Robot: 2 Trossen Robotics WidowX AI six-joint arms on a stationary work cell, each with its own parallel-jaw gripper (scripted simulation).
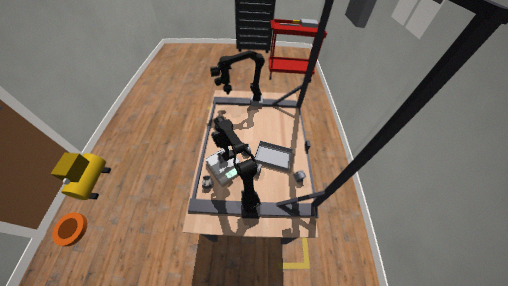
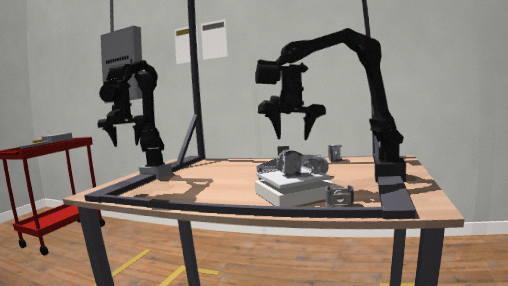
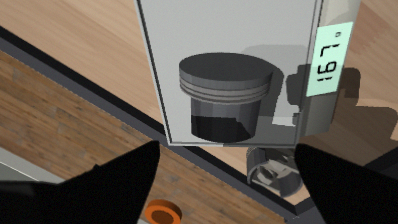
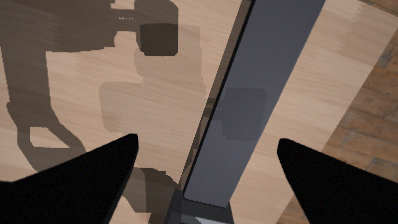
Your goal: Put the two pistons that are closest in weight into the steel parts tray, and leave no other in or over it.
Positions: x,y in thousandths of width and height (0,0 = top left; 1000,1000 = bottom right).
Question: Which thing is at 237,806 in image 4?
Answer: My right gripper.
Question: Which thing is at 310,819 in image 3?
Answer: My left gripper.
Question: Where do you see a white scale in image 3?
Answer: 840,145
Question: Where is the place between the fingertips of my right gripper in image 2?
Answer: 249,512
